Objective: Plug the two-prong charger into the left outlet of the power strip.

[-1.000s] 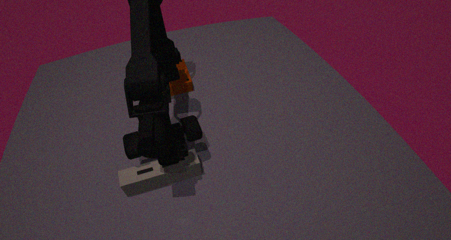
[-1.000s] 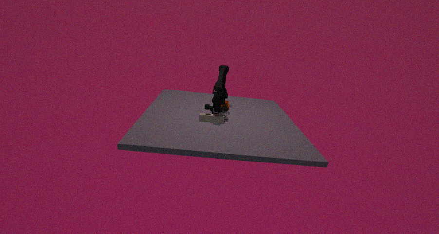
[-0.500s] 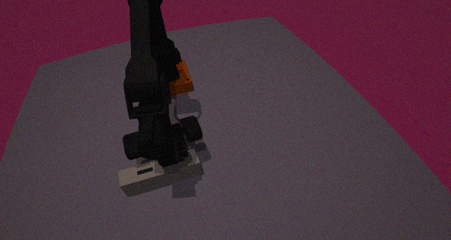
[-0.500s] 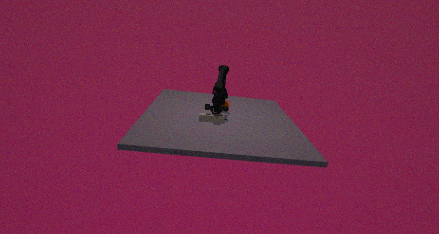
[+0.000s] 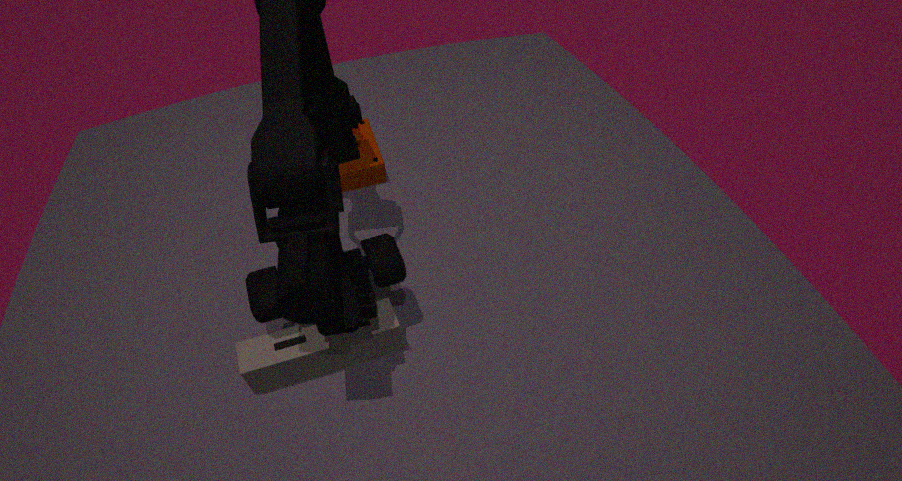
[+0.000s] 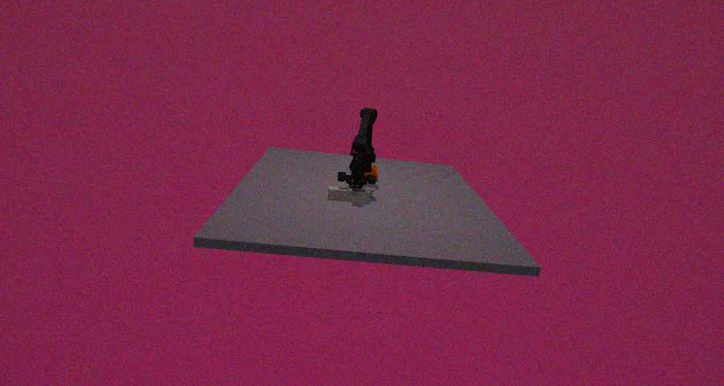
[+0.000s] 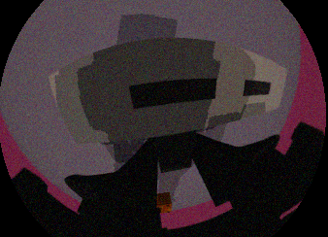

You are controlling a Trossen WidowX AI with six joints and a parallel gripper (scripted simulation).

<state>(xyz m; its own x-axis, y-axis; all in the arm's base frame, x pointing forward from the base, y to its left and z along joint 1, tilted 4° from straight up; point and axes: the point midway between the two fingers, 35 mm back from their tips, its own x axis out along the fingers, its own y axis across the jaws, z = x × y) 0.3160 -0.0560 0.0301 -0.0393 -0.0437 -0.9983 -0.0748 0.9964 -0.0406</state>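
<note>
My gripper tip is 20 mm short of the two-prong charger and 10 mm below it.
</note>
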